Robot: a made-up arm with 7 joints. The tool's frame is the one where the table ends. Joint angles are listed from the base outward.
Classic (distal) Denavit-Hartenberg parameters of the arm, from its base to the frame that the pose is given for. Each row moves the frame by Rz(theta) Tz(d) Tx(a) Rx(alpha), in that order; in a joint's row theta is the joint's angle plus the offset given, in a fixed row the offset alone. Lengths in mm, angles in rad.
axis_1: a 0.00  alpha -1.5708  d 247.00  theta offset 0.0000
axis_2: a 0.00  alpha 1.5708  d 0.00  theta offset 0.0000
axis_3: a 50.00  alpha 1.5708  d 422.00  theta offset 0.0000
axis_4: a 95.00  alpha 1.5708  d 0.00  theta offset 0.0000
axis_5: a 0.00  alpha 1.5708  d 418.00  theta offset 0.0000
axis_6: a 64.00  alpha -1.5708  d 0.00  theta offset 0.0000
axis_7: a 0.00  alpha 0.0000  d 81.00  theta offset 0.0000
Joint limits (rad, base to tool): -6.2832..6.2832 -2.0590..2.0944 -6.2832..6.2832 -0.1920..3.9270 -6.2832..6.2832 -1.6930..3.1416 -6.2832..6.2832
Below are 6 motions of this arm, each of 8 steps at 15 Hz.
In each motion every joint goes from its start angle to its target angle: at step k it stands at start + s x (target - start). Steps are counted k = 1, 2, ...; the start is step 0. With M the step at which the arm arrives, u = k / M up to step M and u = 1 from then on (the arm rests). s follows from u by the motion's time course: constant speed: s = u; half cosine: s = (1 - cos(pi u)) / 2; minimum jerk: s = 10 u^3 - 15 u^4 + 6 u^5.
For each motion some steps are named. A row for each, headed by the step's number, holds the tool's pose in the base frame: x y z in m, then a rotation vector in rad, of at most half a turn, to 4 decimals.
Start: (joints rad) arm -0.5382 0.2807 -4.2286 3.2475 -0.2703 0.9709 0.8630
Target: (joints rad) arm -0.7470 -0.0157 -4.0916 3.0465 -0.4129 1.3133 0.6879
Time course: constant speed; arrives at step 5
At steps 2, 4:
2: 0.1348 -0.1050 1.1634 -1.1060 -0.0464 -0.9813
4: 0.0556 0.0061 1.1744 -1.3558 -0.2207 -1.1283

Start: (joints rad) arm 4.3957 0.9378 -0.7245 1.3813 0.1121 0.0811 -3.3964
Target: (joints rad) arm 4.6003 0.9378 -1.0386 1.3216 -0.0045 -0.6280 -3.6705
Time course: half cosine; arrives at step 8
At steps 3, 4, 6, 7, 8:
3: -0.5581 -0.4928 0.2285 -2.0035 -1.4727 1.1459
4: -0.5505 -0.4980 0.2557 -1.8145 -1.5378 1.2956
6: -0.5285 -0.5059 0.3056 -1.4338 -1.6224 1.5357
7: -0.5199 -0.5077 0.3206 -1.3109 -1.6383 1.5998
8: -0.5167 -0.5082 0.3258 -1.2672 -1.6428 1.6212

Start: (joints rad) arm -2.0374 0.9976 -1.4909 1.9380 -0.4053 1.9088 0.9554
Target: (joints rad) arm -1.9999 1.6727 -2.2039 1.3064 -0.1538 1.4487 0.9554
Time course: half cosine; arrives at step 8
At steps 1, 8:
1: -0.6448 -0.2230 0.5592 -1.4584 -1.5861 -1.7316
8: -0.5273 -0.1406 0.5359 -1.5245 -0.7586 -1.7434

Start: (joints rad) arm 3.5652 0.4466 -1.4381 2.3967 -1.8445 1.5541 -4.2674
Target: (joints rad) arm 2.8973 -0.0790 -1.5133 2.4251 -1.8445 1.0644 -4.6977
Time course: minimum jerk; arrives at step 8
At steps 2, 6, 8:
2: -0.3809 0.1799 1.0551 -0.9295 0.4721 -1.4440
6: 0.0975 0.2960 1.1232 -1.2287 0.5255 -2.0357
8: 0.1619 0.2781 1.1211 -1.2721 0.5394 -2.1016

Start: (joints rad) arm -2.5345 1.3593 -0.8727 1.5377 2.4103 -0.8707 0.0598
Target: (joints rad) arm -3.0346 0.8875 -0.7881 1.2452 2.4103 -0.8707 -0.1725
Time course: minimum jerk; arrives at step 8
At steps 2, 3, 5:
2: -0.6077 0.0976 0.1081 -1.6734 -0.5884 -0.6138
3: -0.5875 0.1492 0.1342 -1.7605 -0.5246 -0.6912
5: -0.5085 0.2681 0.1957 -1.9899 -0.3550 -0.8610

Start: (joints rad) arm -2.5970 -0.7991 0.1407 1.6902 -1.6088 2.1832 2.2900
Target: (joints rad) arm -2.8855 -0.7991 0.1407 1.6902 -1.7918 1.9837 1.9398
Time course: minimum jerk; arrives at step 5
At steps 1, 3, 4, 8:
1: 0.0522 0.0737 0.9826 -1.9079 -0.2006 0.1471
3: 0.0677 0.0595 0.9993 -1.7502 -0.1658 -0.0890
4: 0.0733 0.0519 1.0060 -1.6874 -0.1528 -0.2041
8: 0.0744 0.0501 1.0074 -1.6737 -0.1499 -0.2310

